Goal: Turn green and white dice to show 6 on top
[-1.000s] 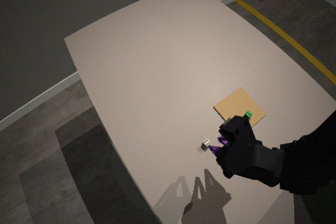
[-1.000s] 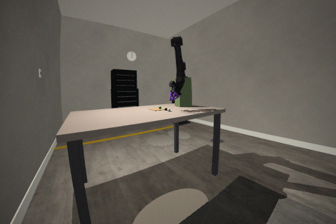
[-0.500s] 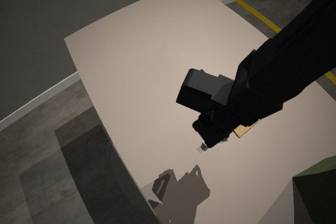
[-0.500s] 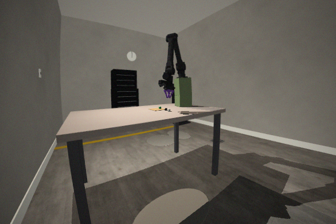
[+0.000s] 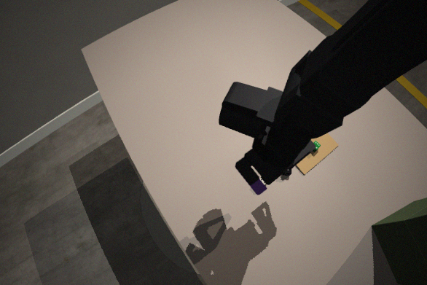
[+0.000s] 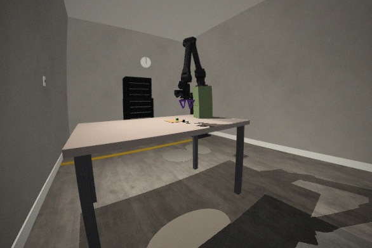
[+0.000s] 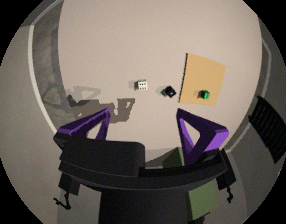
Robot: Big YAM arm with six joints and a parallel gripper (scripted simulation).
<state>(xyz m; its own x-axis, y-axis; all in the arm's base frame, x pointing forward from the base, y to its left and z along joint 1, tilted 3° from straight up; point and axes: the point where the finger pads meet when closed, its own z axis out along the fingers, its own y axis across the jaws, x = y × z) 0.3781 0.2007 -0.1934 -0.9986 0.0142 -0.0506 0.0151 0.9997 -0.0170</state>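
Right now the white die is 12 cm below my hand. Round my hand: black die: 12 cm below, 7 cm to the right, 2 cm behind; tan mat: 17 cm to the right, 13 cm below, 1 cm ahead; green die: 17 cm to the right, 12 cm below, 2 cm behind.
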